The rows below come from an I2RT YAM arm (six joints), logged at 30 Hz.
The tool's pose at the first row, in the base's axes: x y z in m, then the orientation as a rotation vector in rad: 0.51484, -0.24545, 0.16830, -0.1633, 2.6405, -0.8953
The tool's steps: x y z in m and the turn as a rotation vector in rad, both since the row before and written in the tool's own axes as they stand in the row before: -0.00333, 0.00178, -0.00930, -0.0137, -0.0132, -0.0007; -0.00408, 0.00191, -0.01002, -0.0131, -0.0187, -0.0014; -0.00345, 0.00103, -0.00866, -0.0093, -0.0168, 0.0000; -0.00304, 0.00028, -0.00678, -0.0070, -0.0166, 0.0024; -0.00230, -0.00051, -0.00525, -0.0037, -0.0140, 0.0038; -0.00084, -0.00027, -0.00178, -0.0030, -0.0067, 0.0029; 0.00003, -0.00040, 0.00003, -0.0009, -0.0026, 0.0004; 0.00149, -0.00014, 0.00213, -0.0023, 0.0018, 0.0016; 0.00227, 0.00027, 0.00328, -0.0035, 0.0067, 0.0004; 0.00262, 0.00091, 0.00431, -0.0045, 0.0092, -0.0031; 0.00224, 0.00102, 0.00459, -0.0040, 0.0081, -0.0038
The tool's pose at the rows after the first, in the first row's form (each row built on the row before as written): 0.51461, -0.23803, 0.17506, -0.1730, 2.6351, -0.8736; 0.51467, -0.23003, 0.18259, -0.1855, 2.6242, -0.8513; 0.51447, -0.22371, 0.18952, -0.1943, 2.6130, -0.8341; 0.51451, -0.21916, 0.19540, -0.1991, 2.6005, -0.8192; 0.51440, -0.21628, 0.20038, -0.2002, 2.5887, -0.8089; 0.51439, -0.21538, 0.20215, -0.1997, 2.5835, -0.8020; 0.51438, -0.21573, 0.20234, -0.2004, 2.5814, -0.7999; 0.51398, -0.21731, 0.20031, -0.1984, 2.5840, -0.7969; 0.51338, -0.21932, 0.19691, -0.1966, 2.5918, -0.7943; 0.51287, -0.22140, 0.19225, -0.1988, 2.6027, -0.7923; 0.51277, -0.22342, 0.18745, -0.2022, 2.6124, -0.7909
